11 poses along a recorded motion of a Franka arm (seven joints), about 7.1 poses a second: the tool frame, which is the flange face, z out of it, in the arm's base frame.
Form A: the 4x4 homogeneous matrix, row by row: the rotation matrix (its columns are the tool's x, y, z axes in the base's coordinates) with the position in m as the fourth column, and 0 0 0 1 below. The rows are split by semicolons.
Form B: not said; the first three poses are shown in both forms.
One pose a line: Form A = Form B
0.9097 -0.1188 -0.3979 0.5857; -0.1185 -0.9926 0.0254 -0.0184; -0.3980 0.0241 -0.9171 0.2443; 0 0 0 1 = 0.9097 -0.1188 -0.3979; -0.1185 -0.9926 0.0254; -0.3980 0.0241 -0.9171; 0.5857 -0.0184 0.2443
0.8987 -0.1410 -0.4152 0.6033; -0.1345 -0.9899 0.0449 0.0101; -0.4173 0.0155 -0.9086 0.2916; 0 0 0 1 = 0.8987 -0.1410 -0.4152; -0.1345 -0.9899 0.0449; -0.4173 0.0155 -0.9086; 0.6033 0.0101 0.2916
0.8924 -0.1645 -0.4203 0.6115; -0.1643 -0.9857 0.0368 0.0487; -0.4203 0.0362 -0.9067 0.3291; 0 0 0 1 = 0.8924 -0.1645 -0.4203; -0.1643 -0.9857 0.0368; -0.4203 0.0362 -0.9067; 0.6115 0.0487 0.3291
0.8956 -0.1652 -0.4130 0.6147; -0.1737 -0.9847 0.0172 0.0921; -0.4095 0.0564 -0.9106 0.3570; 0 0 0 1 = 0.8956 -0.1652 -0.4130; -0.1737 -0.9847 0.0172; -0.4095 0.0564 -0.9106; 0.6147 0.0921 0.3570
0.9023 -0.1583 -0.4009 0.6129; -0.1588 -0.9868 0.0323 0.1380; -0.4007 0.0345 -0.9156 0.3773; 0 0 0 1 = 0.9023 -0.1583 -0.4009; -0.1588 -0.9868 0.0323; -0.4007 0.0345 -0.9156; 0.6129 0.1380 0.3773
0.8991 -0.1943 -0.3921 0.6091; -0.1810 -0.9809 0.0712 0.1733; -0.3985 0.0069 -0.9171 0.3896; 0 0 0 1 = 0.8991 -0.1943 -0.3921; -0.1810 -0.9809 0.0712; -0.3985 0.0069 -0.9171; 0.6091 0.1733 0.3896
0.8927 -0.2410 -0.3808 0.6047; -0.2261 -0.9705 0.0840 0.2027; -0.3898 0.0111 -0.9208 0.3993; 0 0 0 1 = 0.8927 -0.2410 -0.3808; -0.2261 -0.9705 0.0840; -0.3898 0.0111 -0.9208; 0.6047 0.2027 0.3993
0.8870 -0.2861 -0.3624 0.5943; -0.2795 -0.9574 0.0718 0.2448; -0.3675 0.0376 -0.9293 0.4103; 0 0 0 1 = 0.8870 -0.2861 -0.3624; -0.2795 -0.9574 0.0718; -0.3675 0.0376 -0.9293; 0.5943 0.2448 0.4103
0.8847 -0.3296 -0.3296 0.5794; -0.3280 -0.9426 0.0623 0.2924; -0.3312 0.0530 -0.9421 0.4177; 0 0 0 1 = 0.8847 -0.3296 -0.3296; -0.3280 -0.9426 0.0623; -0.3312 0.0530 -0.9421; 0.5794 0.2924 0.4177
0.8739 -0.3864 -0.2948 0.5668; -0.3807 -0.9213 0.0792 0.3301; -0.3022 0.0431 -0.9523 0.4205; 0 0 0 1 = 0.8739 -0.3864 -0.2948; -0.3807 -0.9213 0.0792; -0.3022 0.0431 -0.9523; 0.5668 0.3301 0.4205
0.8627 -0.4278 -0.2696 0.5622; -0.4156 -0.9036 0.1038 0.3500; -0.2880 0.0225 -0.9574 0.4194; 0 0 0 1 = 0.8627 -0.4278 -0.2696; -0.4156 -0.9036 0.1038; -0.2880 0.0225 -0.9574; 0.5622 0.3500 0.4194
